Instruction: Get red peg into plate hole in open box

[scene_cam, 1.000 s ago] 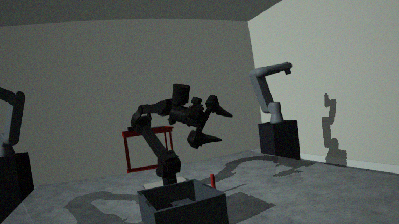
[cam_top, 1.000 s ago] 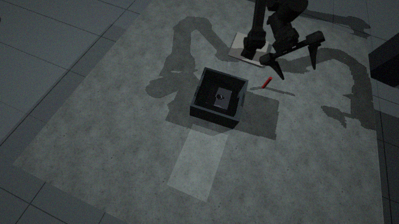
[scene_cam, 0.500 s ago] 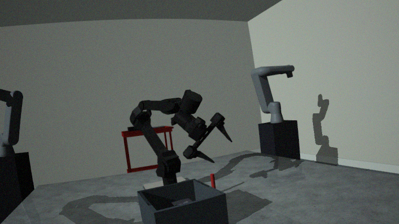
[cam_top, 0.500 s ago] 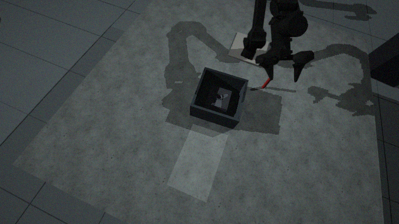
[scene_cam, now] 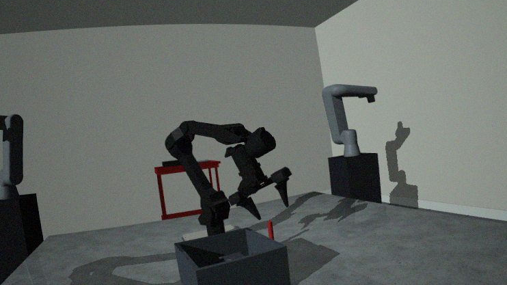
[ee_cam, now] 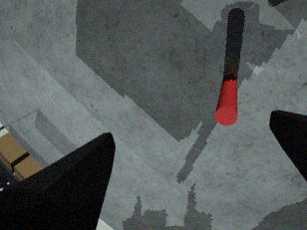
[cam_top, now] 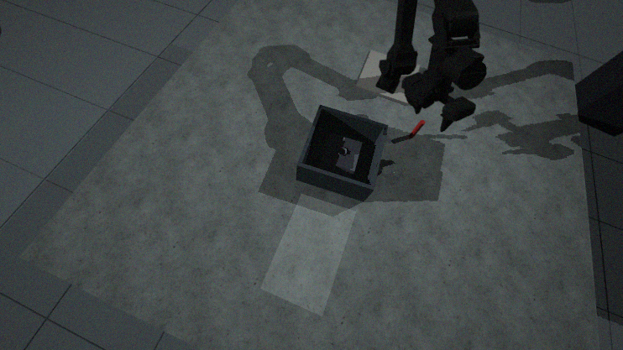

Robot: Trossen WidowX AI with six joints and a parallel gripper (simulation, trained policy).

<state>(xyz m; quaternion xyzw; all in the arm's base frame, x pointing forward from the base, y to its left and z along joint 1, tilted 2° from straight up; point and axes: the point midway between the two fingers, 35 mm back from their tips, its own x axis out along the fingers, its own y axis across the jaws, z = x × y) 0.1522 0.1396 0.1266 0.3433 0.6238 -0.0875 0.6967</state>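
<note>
Right now my gripper tip is 10 mm past the red peg, 10 mm to the left of it and 60 mm above it. The rest, counted from my gripper tip: plate (170 mm ahead, 170 mm to the right, 60 mm below); then box (170 mm ahead, 170 mm to the right, 80 mm below).
</note>
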